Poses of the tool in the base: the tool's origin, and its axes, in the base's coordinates. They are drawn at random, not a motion.
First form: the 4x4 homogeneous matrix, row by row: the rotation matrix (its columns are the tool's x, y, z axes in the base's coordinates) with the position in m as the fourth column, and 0 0 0 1 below. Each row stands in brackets.
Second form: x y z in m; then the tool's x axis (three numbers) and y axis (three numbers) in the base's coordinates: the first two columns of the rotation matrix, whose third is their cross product. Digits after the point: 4 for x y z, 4 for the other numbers. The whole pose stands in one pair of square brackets.
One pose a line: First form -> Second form
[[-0.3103, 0.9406, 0.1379, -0.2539], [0.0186, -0.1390, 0.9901, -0.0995], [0.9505, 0.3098, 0.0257, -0.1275], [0, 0, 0, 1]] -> [-0.2539, -0.0995, -0.1275, -0.3103, 0.0186, 0.9505, 0.9406, -0.1390, 0.3098]
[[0.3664, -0.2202, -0.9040, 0.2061], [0.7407, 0.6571, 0.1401, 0.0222], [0.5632, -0.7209, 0.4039, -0.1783], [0, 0, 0, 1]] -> [0.2061, 0.0222, -0.1783, 0.3664, 0.7407, 0.5632, -0.2202, 0.6571, -0.7209]
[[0.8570, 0.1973, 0.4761, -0.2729], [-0.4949, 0.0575, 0.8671, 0.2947], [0.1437, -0.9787, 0.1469, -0.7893], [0, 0, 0, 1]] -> [-0.2729, 0.2947, -0.7893, 0.8570, -0.4949, 0.1437, 0.1973, 0.0575, -0.9787]
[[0.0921, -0.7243, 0.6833, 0.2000], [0.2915, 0.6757, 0.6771, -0.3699], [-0.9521, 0.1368, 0.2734, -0.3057], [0, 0, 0, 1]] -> [0.2000, -0.3699, -0.3057, 0.0921, 0.2915, -0.9521, -0.7243, 0.6757, 0.1368]
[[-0.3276, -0.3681, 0.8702, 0.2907], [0.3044, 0.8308, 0.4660, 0.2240], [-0.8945, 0.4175, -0.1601, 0.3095], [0, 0, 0, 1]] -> [0.2907, 0.2240, 0.3095, -0.3276, 0.3044, -0.8945, -0.3681, 0.8308, 0.4175]
